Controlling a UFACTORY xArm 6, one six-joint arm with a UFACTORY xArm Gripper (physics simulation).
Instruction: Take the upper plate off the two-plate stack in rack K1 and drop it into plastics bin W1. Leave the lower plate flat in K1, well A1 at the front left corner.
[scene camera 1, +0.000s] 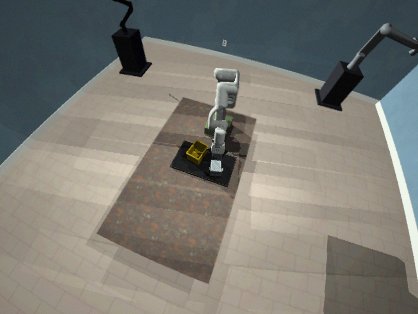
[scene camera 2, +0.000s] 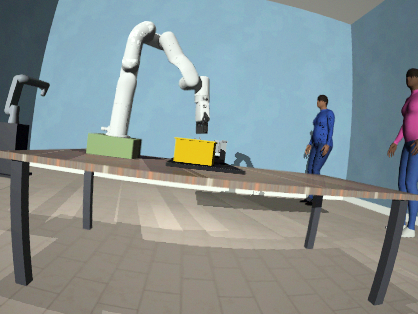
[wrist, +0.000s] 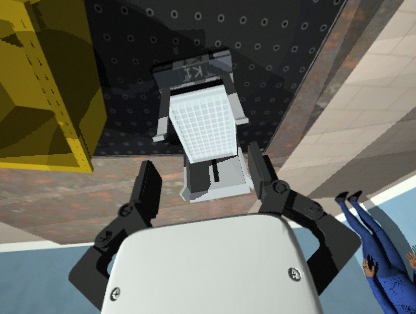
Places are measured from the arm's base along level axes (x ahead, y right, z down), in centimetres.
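Where they show: gripper, fingertip midpoint: (scene camera 1: 216, 156) (scene camera 2: 201, 133) (wrist: 201, 162); arm's base, link origin: (scene camera 2: 117, 136).
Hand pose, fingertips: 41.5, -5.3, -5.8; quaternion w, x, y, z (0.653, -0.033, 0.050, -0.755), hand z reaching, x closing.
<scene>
Things, the pixels of their top centre, and the offset from my fingertips, as dx, dy, dz. Level surfaces: height alone.
- Rack K1, top centre: (wrist: 211, 171) (scene camera 2: 209, 138) (scene camera 1: 216, 162) +4.6, -1.2, +1.9
- pale gridded plate, top centre: (wrist: 207, 134) (scene camera 1: 215, 166) +5.3, -1.3, +8.6
- open yellow bin, top centre: (scene camera 2: 197, 140) (scene camera 1: 197, 149) -4.5, +17.5, +3.9
- brown table, surface height: dz +15.1
Rack K1 (scene camera 2: 223, 150) (wrist: 170, 76) is a grey-black holder with upright guides, standing on the black board. A pale gridded plate (scene camera 1: 216, 164) (wrist: 205, 125) sits in it, and its top face shows. The lower plate cannot be told apart from it. Well A1's corner cannot be made out. Plastics bin W1 is taken to be the open yellow bin (scene camera 1: 195, 158) (scene camera 2: 194, 151) (wrist: 75, 60) beside the rack. My gripper (scene camera 2: 201, 132) (wrist: 201, 162) is open and empty, above the rack. In the wrist view its fingers stand wide apart, either side of the plate's near end, not touching it.
The black perforated board (scene camera 1: 178, 163) (scene camera 2: 231, 169) (wrist: 285, 55) lies on the brown table (scene camera 1: 165, 205) (scene camera 2: 300, 184). The arm's green base (scene camera 2: 114, 145) stands behind. A person in blue (scene camera 2: 320, 131) (wrist: 382, 270) and one in pink (scene camera 2: 411, 117) stand beyond the table.
</scene>
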